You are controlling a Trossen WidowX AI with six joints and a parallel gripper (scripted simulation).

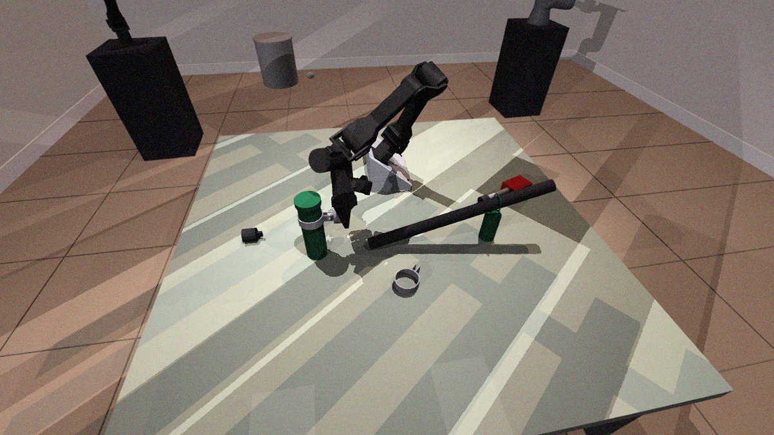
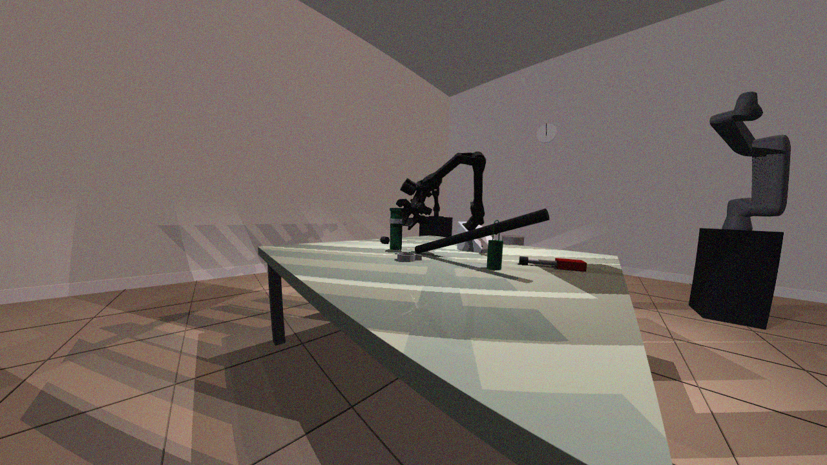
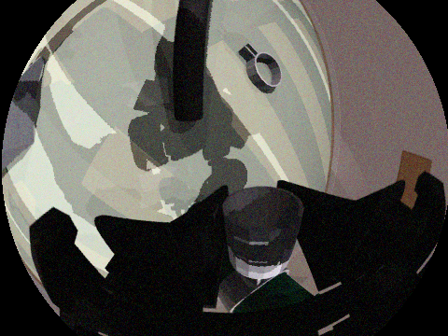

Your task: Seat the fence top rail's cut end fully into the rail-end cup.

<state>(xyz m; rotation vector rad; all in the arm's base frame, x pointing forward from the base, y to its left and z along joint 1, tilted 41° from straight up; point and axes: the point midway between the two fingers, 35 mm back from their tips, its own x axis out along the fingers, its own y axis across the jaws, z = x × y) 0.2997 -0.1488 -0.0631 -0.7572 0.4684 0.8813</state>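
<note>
Now: gripper tip 2 cm past the grey rail-end cup, 2 cm to the left of it and 3 cm below it. The rest, counted from my gripper tip: small black cap (12 cm behind, 27 cm to the right, 9 cm below); red-handled tool (16 cm behind, 56 cm to the left, 10 cm below); small green post (1 cm ahead, 43 cm to the left, 1 cm below).
</note>
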